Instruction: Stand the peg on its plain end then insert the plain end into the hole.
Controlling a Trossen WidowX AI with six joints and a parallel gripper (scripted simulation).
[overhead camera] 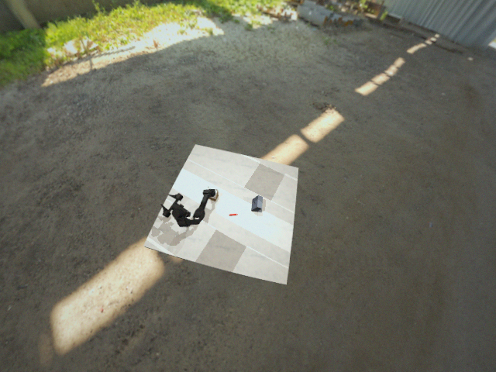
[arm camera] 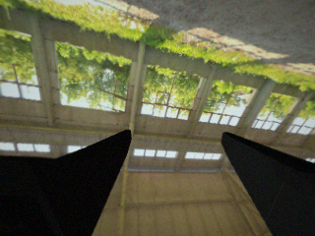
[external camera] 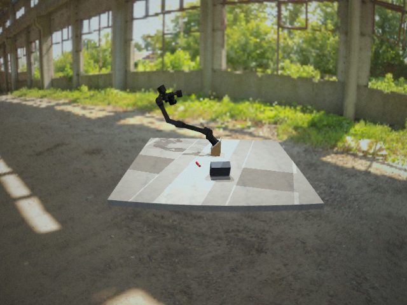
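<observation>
Now: gripper tip 50 cm short of the red peg, 47 cm above it and 18 cm to the right of it. Round my gripper tip: sloped panel (69 cm ahead, 43 cm below, 32 cm to the left).
</observation>
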